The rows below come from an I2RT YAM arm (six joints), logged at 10 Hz.
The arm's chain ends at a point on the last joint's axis. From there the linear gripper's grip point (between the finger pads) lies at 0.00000 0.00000 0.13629 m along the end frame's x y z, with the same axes.
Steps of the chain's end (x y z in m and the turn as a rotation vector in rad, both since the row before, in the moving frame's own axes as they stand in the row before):
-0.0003, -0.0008, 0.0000, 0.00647, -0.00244, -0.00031
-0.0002, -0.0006, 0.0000, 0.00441, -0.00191, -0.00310
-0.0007, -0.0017, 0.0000, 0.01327, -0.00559, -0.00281
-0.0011, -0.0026, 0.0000, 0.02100, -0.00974, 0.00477
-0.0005, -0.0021, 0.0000, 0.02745, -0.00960, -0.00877
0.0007, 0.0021, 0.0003, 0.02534, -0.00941, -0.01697
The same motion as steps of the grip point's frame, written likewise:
-0.0006, -0.0017, 0.0000, 0.00647, -0.00244, -0.00031
-0.0005, -0.0012, 0.0000, 0.00441, -0.00191, -0.00310
-0.0015, -0.0035, 0.0000, 0.01327, -0.00559, -0.00281
-0.0024, -0.0055, 0.0000, 0.02100, -0.00974, 0.00477
-0.0018, -0.0058, -0.0001, 0.02745, -0.00960, -0.00877
-0.0006, -0.0013, 0.0003, 0.02534, -0.00941, -0.01697

